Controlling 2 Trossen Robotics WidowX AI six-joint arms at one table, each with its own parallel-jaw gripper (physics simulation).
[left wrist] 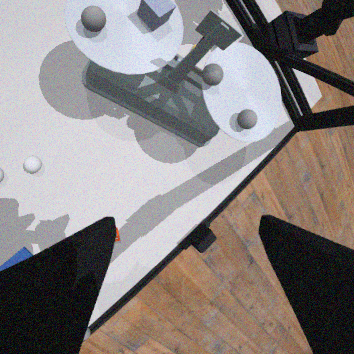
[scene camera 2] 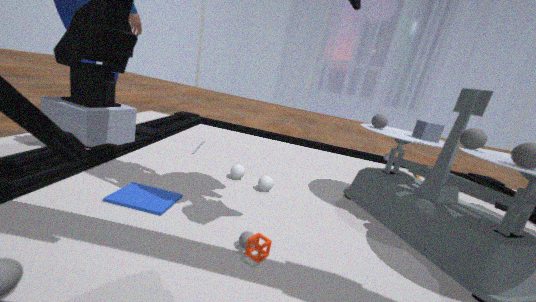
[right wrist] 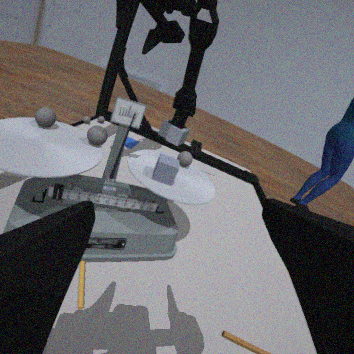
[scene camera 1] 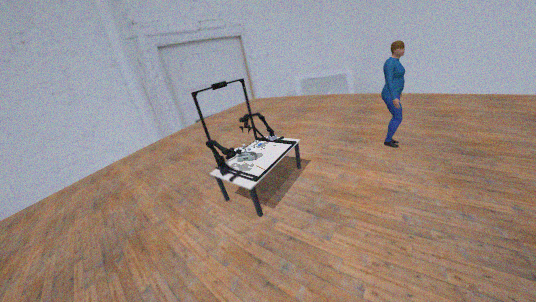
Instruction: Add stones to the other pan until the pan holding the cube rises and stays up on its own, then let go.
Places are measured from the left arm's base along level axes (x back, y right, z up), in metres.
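Pixels of known places: left gripper, fingertip midpoint: [left wrist: 188, 224] [right wrist: 131, 41] [scene camera 1: 245, 133]; right gripper, fingertip midpoint: [right wrist: 179, 208]; left arm's base, link origin: [scene camera 2: 92, 102] [right wrist: 176, 124] [scene camera 1: 272, 135]; right arm's base, link origin: [left wrist: 303, 31] [scene camera 1: 222, 167].
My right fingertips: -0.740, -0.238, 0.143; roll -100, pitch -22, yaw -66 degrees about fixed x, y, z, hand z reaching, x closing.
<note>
Ahead of a thing's pixels: the offset from my right fingertips to its top centre, as dx, dy, dz. "pt": to the spot under its first point. Level surfaces: height alone.
A grey balance scale {+0.144, +0.125, +0.002} [scene camera 2: 370, 192] [left wrist: 145, 105] [right wrist: 140, 232] stands on the white table. One pan {+0.207, +0.054, -0.087} [scene camera 2: 367, 126] [left wrist: 115, 62] [right wrist: 200, 192] bears the grey-blue cube {+0.175, +0.060, -0.057} [scene camera 2: 427, 131] [left wrist: 154, 14] [right wrist: 166, 169] and one grey stone {+0.252, +0.055, -0.059} [scene camera 2: 379, 120] [left wrist: 93, 18] [right wrist: 185, 158]. The other pan {+0.081, +0.195, -0.075} [left wrist: 230, 105] [right wrist: 35, 160] bears two grey stones {+0.140, +0.161, -0.048} [left wrist: 212, 74] {+0.110, +0.232, -0.048} [right wrist: 45, 117]. I cannot tell surely which pan is higher. Two pale stones {+0.473, +0.154, -0.203} [scene camera 2: 237, 171] {+0.410, +0.165, -0.203} [scene camera 2: 265, 183] lie on the table. My left gripper [left wrist: 188, 224] is open and empty, apart from the scale. My right gripper [right wrist: 179, 208] is open and empty, facing the scale.
An orange open-frame cube {+0.347, +0.342, -0.211} [scene camera 2: 258, 247] sits before a grey stone {+0.364, +0.337, -0.211} [scene camera 2: 245, 239]. A blue square {pt +0.528, +0.332, -0.226} [scene camera 2: 142, 198] lies on the table {dz -0.231} [scene camera 2: 295, 225]. Two yellow sticks {+0.059, +0.083, -0.224} [right wrist: 81, 285] {pt +0.104, -0.175, -0.224} [right wrist: 245, 343] lie near the scale. A black frame edges the table. A person [scene camera 1: 393, 95] stands beyond it.
</note>
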